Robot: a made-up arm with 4 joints.
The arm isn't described. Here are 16 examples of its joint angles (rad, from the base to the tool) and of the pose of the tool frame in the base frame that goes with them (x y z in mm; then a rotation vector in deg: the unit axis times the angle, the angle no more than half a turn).
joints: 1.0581 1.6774 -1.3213 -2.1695
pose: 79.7 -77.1 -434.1 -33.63 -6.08 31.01
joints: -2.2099 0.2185 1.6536 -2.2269
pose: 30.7 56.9 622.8 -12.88 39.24 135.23
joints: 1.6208 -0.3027 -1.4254 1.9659
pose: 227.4 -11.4 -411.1 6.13 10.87 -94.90
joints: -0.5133 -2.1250 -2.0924 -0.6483
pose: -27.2 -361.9 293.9 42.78 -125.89 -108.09
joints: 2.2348 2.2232 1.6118 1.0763
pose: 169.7 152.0 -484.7 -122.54 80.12 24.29
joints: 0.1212 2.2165 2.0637 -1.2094
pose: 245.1 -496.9 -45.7 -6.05 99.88 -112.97
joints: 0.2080 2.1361 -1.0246 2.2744
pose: -42.3 -525.4 -121.9 -87.61 73.05 94.64
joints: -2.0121 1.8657 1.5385 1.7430
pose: 337.6 365.8 441.2 -24.82 -0.22 7.31
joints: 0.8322 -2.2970 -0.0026 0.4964
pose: -31.8 -259.2 -393.8 -6.32 120.02 37.65
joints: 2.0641 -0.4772 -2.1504 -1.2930
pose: -33.1 293.8 -277.6 -13.81 -9.25 97.13
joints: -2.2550 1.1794 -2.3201 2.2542
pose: 89.0 200.2 231.3 -36.34 125.46 -75.69
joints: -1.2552 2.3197 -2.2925 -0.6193
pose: 211.4 -84.0 486.6 -106.60 -110.72 -79.24
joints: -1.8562 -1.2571 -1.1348 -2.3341
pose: 106.2 215.4 484.0 30.04 152.21 -4.06
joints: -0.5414 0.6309 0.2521 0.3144
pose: 221.8 -432.0 269.9 -10.56 -35.46 -3.37
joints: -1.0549 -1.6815 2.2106 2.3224
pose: -228.8 -238.4 322.2 -26.43 -44.54 114.05
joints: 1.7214 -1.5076 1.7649 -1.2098
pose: -26.8 51.2 -467.0 -166.52 -26.23 14.16
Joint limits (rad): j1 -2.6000..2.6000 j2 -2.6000..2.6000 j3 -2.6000..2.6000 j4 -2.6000..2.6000
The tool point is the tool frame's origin. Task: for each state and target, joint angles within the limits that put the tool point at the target. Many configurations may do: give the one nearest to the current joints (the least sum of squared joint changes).
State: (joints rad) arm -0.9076 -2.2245 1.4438 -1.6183
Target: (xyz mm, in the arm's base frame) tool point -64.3 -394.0 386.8
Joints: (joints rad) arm -0.5132 -1.7559 1.5584 -1.8634
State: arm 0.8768 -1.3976 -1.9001 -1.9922
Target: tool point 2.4 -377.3 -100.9
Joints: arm 0.4766 -1.2732 -1.9471 -1.7058
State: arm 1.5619 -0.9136 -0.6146 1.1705
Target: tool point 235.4 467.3 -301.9
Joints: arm 2.3592 -0.3244 -0.4733 1.3697
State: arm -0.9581 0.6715 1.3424 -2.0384
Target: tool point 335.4 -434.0 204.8
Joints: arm -0.8294 1.3344 2.1319 -2.5332
